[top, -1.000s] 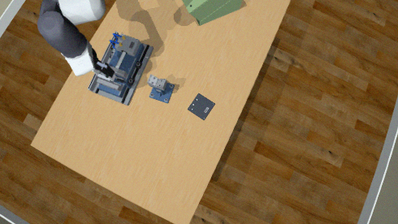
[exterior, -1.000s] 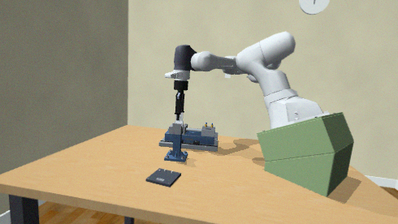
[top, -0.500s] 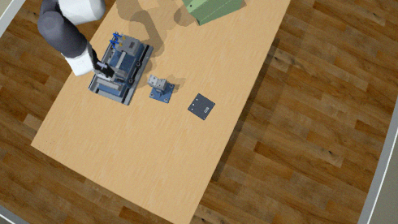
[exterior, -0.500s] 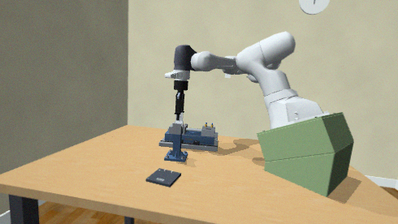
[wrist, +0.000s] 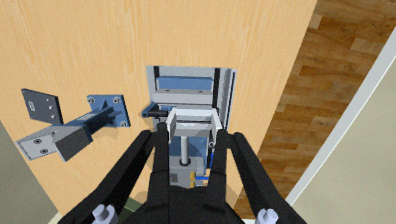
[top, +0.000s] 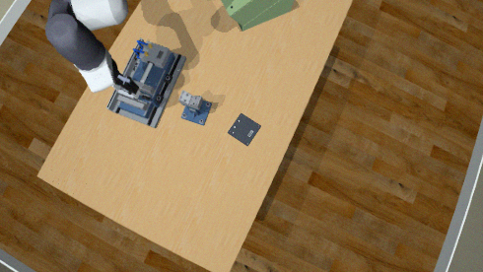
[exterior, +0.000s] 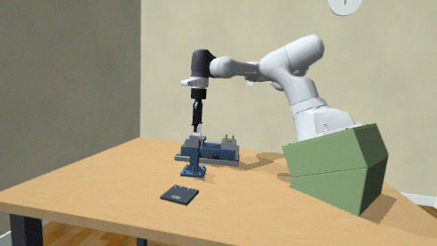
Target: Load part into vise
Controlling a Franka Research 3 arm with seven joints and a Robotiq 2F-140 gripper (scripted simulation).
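My hand is 20 mm above the grey part. The rest, counted from my hand: vise: 80 mm below, 70 mm behind, 20 mm to the left; dark work stop rod: 70 mm to the left, 30 mm below; grey air cylinder: 170 mm behind, 40 mm below, 30 mm to the left.
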